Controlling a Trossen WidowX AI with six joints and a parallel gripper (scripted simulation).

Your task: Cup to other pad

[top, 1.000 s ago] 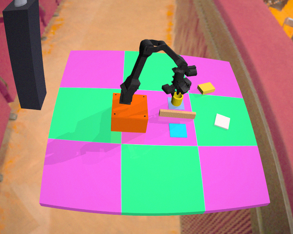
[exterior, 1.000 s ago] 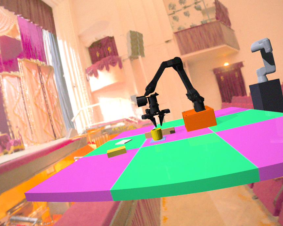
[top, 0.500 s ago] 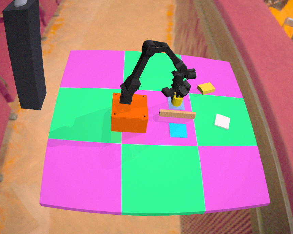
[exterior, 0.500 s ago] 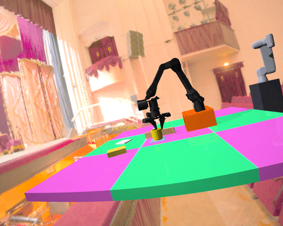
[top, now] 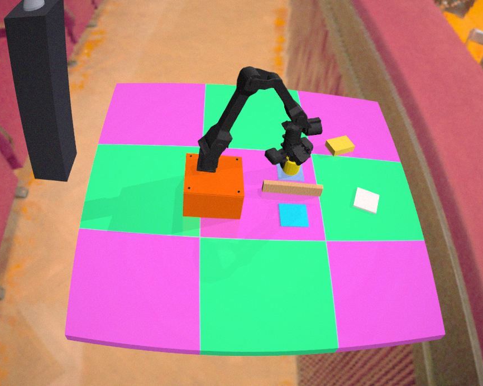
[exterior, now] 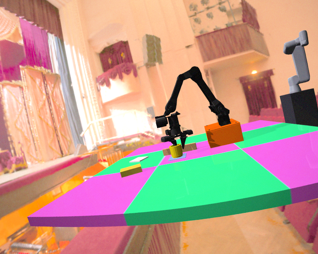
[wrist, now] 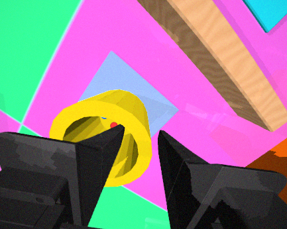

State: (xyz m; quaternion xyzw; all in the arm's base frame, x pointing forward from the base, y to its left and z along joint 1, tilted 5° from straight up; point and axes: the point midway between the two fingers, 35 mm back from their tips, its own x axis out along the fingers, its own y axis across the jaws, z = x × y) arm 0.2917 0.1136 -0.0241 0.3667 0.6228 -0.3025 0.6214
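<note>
The yellow cup lies 2 cm ahead of my gripper tip and 2 cm to the left of it. The rest, counted from my gripper tip: white tile (33 cm ahead, 10 cm to the right, 3 cm below); then cyan pad (3 cm ahead, 20 cm to the right, 4 cm below); then wooden bar (2 cm ahead, 9 cm to the right, 2 cm below).
</note>
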